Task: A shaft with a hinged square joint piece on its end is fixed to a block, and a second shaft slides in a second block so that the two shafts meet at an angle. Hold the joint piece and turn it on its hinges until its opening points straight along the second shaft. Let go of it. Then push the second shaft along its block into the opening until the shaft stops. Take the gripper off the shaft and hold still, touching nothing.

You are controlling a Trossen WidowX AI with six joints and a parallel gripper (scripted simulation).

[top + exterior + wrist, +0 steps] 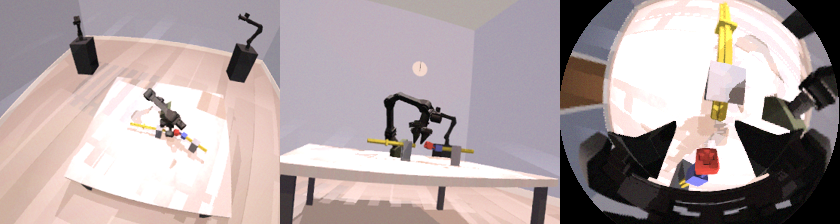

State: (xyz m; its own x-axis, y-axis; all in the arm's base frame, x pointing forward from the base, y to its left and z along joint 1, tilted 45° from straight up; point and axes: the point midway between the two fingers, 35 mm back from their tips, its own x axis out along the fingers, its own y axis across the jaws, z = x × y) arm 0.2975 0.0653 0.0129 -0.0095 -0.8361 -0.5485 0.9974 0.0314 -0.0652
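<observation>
Right now my gripper tip is 10 mm past the red square joint piece and 90 mm to the right of it.
</observation>
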